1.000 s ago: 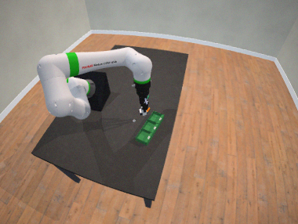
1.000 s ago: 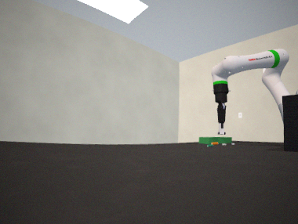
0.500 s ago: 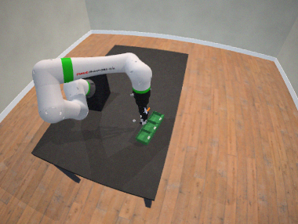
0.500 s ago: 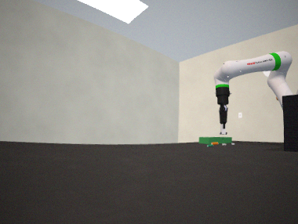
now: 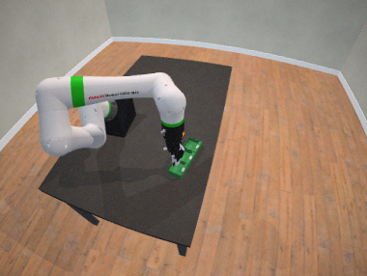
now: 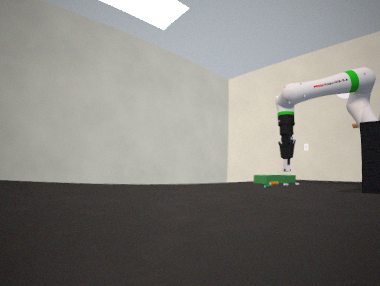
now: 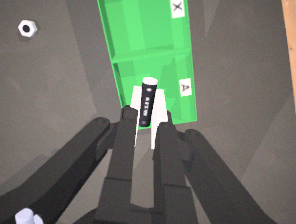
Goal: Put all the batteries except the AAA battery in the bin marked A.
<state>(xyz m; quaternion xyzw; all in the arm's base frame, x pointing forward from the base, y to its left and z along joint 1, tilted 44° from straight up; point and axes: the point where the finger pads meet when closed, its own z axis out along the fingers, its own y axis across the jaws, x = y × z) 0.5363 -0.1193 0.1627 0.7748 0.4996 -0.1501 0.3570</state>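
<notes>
Now: the orange battery 4 cm behind my hand, 22 cm to the left of it and 9 cm below it. Also, from my hand: green bin: 2 cm ahead, 8 cm to the left, 8 cm below; then black battery: 3 cm below; then white nut: 11 cm behind, 10 cm to the left, 9 cm below.
</notes>
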